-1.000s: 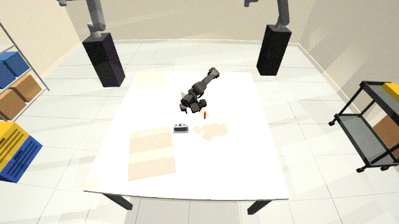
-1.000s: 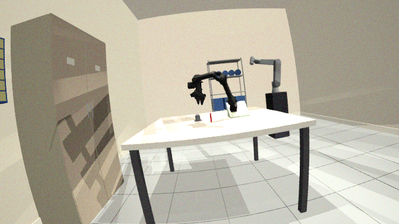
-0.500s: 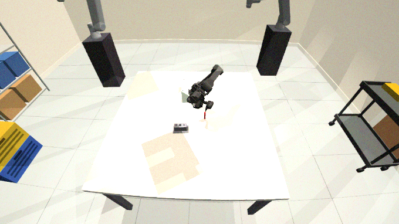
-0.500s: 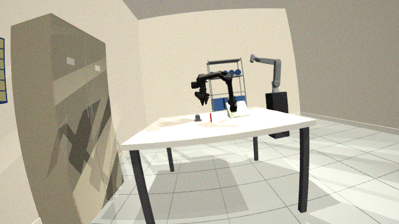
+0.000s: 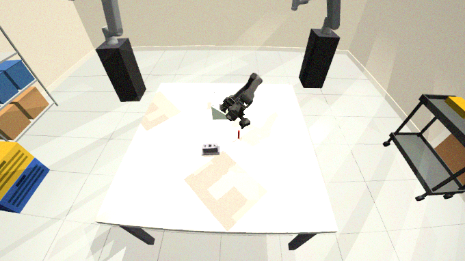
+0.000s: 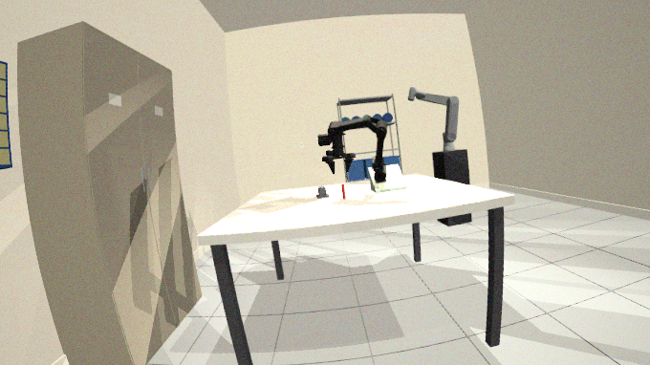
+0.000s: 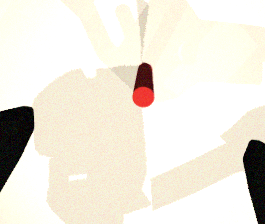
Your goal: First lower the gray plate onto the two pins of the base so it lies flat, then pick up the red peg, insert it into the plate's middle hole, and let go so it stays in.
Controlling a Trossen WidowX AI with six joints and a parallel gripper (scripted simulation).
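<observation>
The red peg is 1 cm to the left of my gripper tip and 10 cm below it. Round my gripper tip: gray plate (11 cm ahead, 19 cm to the right, 10 cm below); then dark base (11 cm ahead, 19 cm to the right, 13 cm below).
</observation>
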